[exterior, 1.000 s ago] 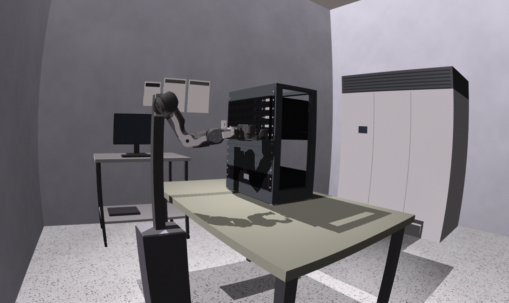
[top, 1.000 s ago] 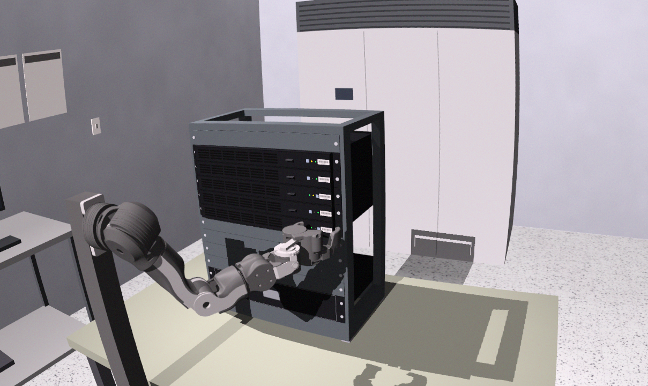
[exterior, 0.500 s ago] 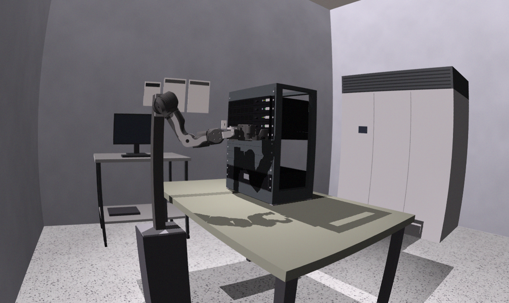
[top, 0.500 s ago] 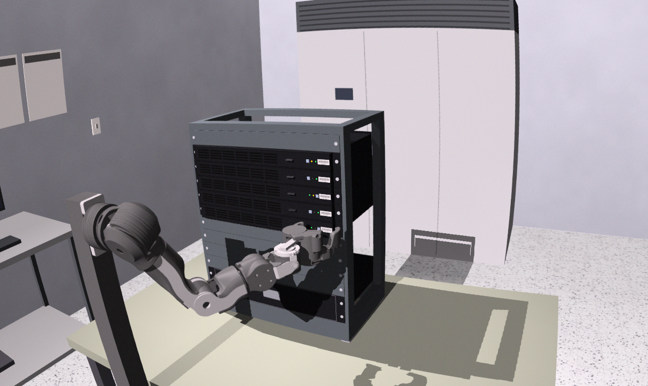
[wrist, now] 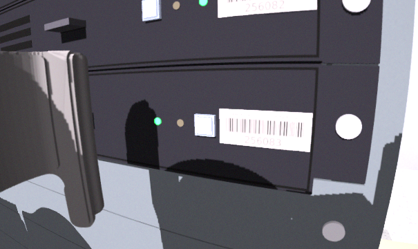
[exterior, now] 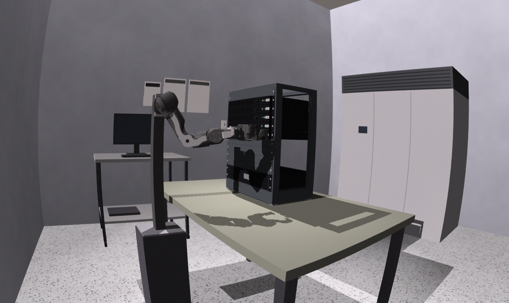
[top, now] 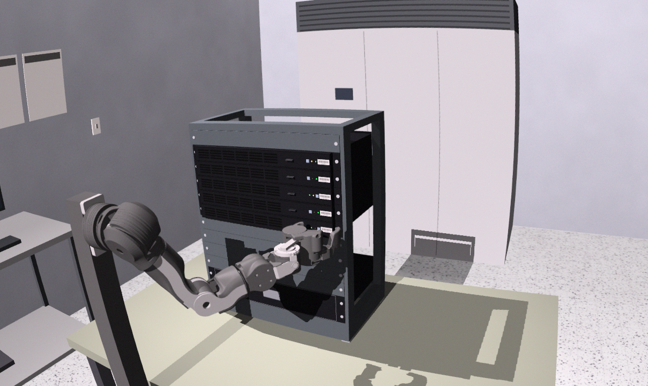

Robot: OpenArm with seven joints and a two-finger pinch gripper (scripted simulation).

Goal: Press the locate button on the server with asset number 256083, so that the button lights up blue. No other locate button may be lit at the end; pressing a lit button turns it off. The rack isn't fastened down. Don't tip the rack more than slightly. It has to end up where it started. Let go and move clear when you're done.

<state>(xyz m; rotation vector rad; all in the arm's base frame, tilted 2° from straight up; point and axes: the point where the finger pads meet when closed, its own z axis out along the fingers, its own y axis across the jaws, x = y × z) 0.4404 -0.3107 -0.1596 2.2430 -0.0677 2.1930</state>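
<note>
Right now my hand is 30 mm short of the pale square button and 20 mm to the right of it.
</note>
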